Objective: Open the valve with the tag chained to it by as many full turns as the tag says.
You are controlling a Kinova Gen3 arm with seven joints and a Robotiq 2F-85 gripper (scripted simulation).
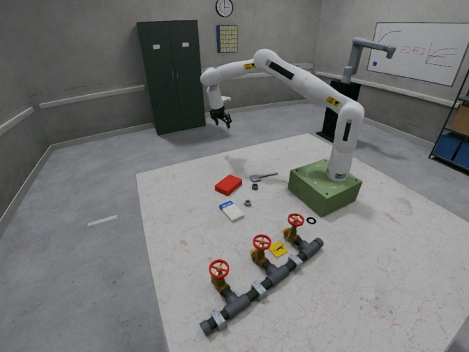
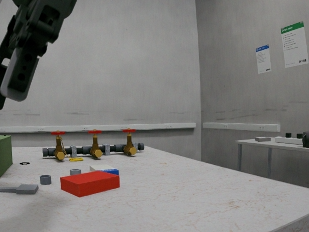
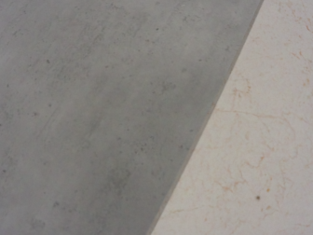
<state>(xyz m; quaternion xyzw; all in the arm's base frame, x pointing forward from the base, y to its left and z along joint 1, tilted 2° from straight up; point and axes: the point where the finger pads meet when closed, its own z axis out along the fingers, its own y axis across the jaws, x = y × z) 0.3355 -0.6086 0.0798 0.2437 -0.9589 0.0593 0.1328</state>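
Right now the yellow tag is 70 mm ahead of my hand, 780 mm to the left of it and 180 mm below it. From my hand the other things lie so: red block 100 mm ahead, 360 mm to the left, 170 mm below; white-and-blue box 150 mm ahead, 530 mm to the left, 180 mm below; grey flat tool 90 mm behind, 340 mm to the left, 180 mm below.
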